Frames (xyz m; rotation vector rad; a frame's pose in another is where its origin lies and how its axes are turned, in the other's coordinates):
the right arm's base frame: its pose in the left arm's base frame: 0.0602 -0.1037 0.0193 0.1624 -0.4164 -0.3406
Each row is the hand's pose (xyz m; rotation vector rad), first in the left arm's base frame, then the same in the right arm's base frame.
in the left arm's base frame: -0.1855 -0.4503 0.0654 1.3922 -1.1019 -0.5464
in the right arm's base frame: -0.0708 -0.3835 0.1747 1.2193 -0.5472 -0.4592
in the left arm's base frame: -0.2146 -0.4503 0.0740 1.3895 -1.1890 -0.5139
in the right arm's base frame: -0.0926 -0.3901 0.1947 1.2362 -0.6280 -0.4265
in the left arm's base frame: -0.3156 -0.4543 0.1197 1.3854 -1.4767 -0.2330
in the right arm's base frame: -0.1611 -0.4129 0.2789 1.3354 -0.8837 -0.1674
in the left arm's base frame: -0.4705 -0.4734 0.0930 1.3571 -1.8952 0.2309
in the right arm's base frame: -0.2972 -0.4815 0.3218 1.4779 -1.2739 0.2426
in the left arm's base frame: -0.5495 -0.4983 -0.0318 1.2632 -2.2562 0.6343
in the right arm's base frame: -0.4021 -0.5555 0.2445 1.5459 -1.6383 0.5921
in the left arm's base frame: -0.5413 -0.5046 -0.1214 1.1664 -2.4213 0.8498
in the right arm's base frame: -0.4258 -0.5789 0.1607 1.5393 -1.8189 0.7838
